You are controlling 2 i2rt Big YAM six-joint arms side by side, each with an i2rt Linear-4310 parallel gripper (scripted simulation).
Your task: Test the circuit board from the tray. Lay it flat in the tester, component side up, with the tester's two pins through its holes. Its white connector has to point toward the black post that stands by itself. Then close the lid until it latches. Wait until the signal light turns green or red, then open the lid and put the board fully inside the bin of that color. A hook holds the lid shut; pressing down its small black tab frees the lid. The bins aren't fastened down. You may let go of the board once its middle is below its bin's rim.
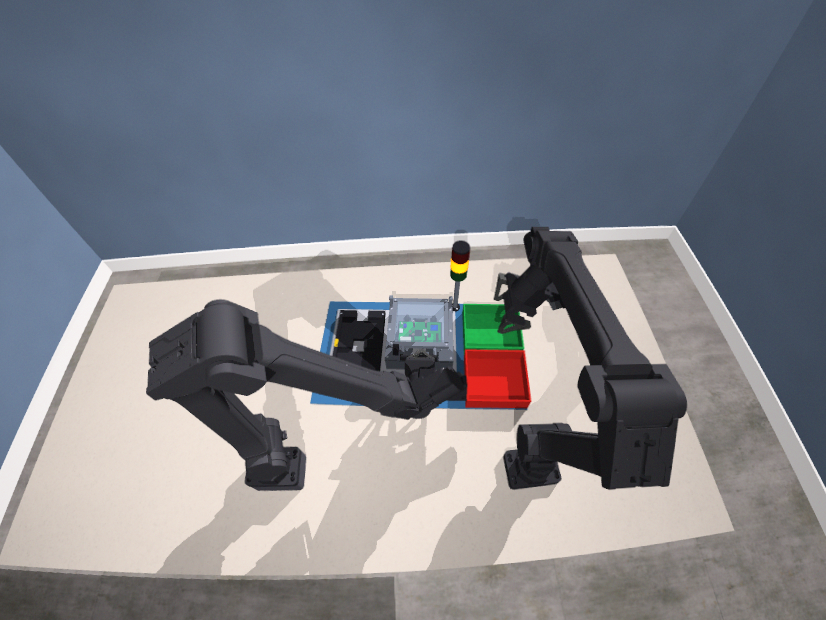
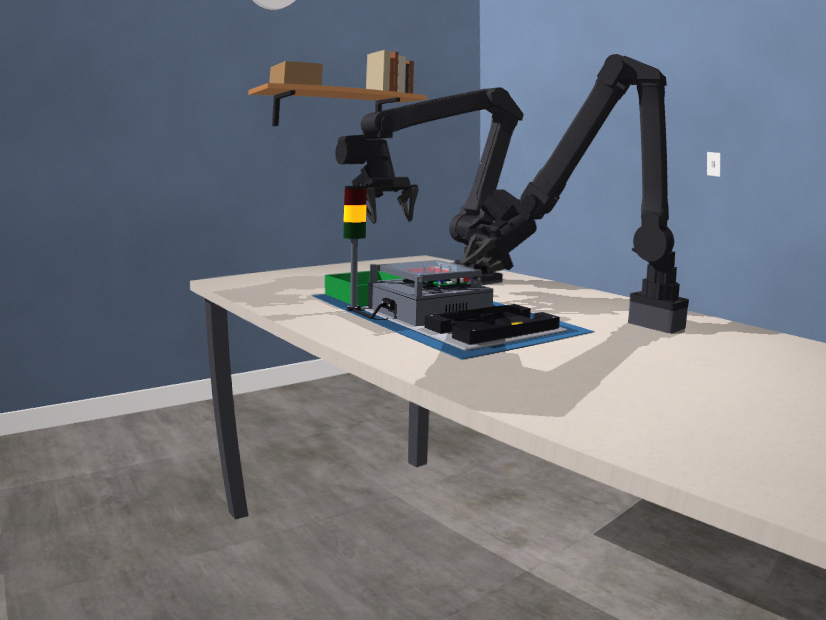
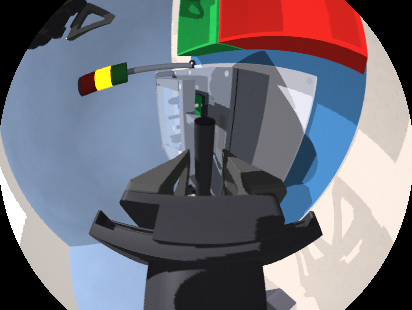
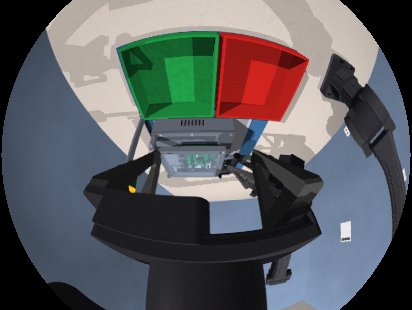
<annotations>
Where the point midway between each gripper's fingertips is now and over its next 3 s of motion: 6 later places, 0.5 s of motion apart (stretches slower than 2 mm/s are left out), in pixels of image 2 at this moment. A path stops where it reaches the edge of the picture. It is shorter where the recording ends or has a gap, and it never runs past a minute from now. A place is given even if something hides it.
My left gripper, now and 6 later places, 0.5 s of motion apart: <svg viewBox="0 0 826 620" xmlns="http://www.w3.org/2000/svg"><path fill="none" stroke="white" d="M464 269L472 270L483 259L478 258L474 259L486 262L493 263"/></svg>
My right gripper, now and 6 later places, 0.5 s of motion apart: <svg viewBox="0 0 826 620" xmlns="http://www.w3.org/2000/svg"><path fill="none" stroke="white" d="M392 222L381 216L358 205L344 198L337 189L326 148L320 119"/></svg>
</annotations>
